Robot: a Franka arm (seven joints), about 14 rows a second.
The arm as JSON. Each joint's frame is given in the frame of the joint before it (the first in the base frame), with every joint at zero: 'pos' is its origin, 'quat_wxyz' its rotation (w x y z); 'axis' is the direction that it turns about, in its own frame. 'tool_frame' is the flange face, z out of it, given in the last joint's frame.
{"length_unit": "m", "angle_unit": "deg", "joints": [
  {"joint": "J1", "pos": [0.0, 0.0, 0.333], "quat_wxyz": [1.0, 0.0, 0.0, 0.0], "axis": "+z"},
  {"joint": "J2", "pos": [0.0, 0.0, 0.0], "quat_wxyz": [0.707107, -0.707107, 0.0, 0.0], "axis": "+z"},
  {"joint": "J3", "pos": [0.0, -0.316, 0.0], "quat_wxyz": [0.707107, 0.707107, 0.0, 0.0], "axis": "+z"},
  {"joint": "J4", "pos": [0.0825, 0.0, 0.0], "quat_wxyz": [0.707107, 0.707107, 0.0, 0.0], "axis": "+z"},
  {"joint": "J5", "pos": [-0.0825, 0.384, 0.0], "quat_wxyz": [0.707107, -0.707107, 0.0, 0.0], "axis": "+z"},
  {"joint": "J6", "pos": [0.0, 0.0, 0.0], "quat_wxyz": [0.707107, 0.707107, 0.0, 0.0], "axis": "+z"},
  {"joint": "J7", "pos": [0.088, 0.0, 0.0], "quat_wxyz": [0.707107, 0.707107, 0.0, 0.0], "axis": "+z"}
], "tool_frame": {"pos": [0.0, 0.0, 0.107], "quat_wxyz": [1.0, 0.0, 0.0, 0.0]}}
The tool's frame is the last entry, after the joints.
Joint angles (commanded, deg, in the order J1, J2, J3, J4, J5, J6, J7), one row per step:
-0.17 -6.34 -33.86 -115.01 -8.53 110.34 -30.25
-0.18 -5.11 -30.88 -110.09 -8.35 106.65 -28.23
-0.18 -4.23 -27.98 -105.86 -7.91 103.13 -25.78
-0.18 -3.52 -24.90 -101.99 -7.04 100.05 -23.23
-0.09 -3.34 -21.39 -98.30 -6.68 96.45 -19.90
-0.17 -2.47 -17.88 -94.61 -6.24 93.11 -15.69
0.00 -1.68 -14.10 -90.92 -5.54 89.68 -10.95
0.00 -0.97 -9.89 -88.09 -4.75 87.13 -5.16
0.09 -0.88 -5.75 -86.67 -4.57 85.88 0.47
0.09 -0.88 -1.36 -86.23 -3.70 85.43 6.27
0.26 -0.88 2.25 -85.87 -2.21 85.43 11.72
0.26 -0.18 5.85 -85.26 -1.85 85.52 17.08
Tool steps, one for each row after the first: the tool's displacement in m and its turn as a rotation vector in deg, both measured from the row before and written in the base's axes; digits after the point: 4 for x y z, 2 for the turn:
0.0227 0.0184 0.0275 -1.02 0.02 0.31
0.0186 0.0217 0.0241 -0.40 -0.13 -0.17
0.0172 0.0260 0.0226 0.07 -0.60 -0.04
0.0130 0.0321 0.0246 -0.03 -0.36 -0.19
0.0130 0.0320 0.0184 0.03 -0.02 -1.17
0.0111 0.0382 0.0183 0.38 -0.10 -1.14
0.0091 0.0414 0.0128 0.54 -0.22 -1.77
0.0044 0.0405 0.0089 0.04 -0.55 -1.47
0.0024 0.0435 0.0028 0.78 -0.45 -1.36
-0.0001 0.0390 0.0028 1.46 -0.62 -1.54
0.0017 0.0350 -0.0016 0.43 -0.16 -1.72

